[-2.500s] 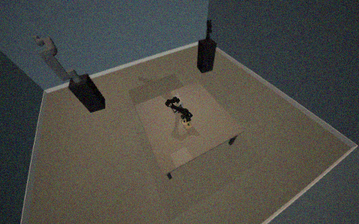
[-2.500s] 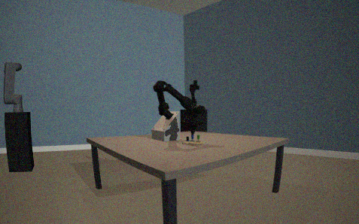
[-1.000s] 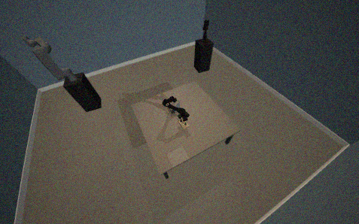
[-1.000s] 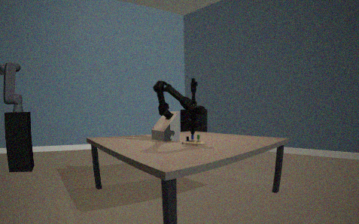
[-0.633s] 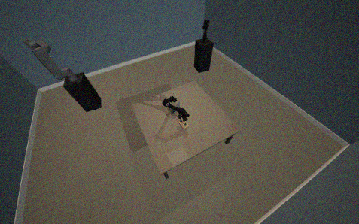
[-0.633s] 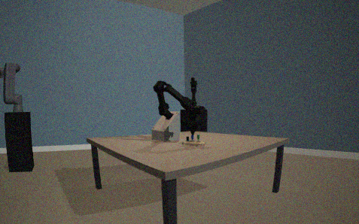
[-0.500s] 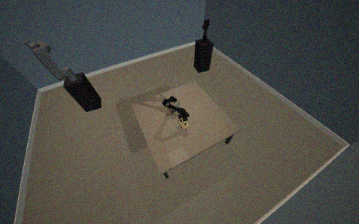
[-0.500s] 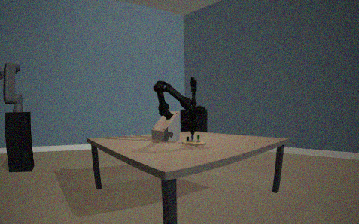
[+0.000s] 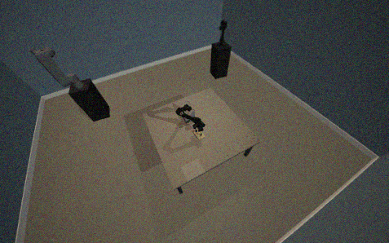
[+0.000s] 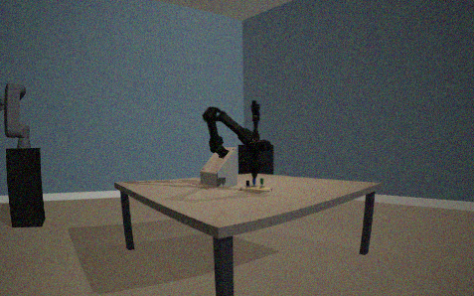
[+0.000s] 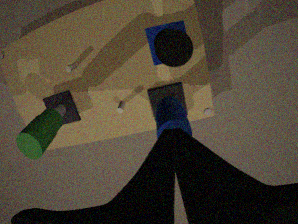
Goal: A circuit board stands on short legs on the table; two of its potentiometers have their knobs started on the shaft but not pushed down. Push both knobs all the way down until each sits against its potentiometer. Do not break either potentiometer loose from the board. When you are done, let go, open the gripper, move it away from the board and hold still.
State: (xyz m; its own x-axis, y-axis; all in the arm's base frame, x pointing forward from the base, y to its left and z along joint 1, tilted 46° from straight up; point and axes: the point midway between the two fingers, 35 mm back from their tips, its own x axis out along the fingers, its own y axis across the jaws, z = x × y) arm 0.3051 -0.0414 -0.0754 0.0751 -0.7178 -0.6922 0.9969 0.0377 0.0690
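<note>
Right now the blue knob is 20 mm below my gripper tip.
</note>
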